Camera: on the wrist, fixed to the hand. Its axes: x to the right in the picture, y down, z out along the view.
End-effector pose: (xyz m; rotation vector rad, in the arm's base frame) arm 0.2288 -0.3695 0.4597 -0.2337 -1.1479 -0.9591
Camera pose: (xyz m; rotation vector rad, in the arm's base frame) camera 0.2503 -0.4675 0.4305 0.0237 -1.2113 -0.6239
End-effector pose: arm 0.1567 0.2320 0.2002 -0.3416 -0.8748 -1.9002
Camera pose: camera 0.1100 0.1663 0.1337 -0.1060 -1.1087 -1.5848
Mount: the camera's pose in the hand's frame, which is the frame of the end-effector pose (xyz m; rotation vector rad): 0.0281 -0.0515 -0.0865 0.3698 0.0660 0.1273
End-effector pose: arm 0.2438 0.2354 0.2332 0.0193 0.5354 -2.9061
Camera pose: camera 0.2049 0.3083 0.1692 0.1929 -0.0010 -2.8418
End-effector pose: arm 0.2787 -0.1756 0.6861 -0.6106 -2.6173 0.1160
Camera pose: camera 0.2739 -0.2112 0.7842 -0.6330 -2.4045 0.5935
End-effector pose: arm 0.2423 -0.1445 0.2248 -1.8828 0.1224 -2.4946
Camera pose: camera 0.1533 -0.0901 0.2319 -1.5949 -0.1988 -2.3013
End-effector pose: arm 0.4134 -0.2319 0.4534 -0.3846 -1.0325 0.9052
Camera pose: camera 0.5176 -0.2292 0.4611 -0.1687 -0.7656 1.1658
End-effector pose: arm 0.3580 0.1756 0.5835 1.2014 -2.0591 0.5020
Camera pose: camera 0.4252 0.1873 0.6627 1.2431 -2.0510 1.0046
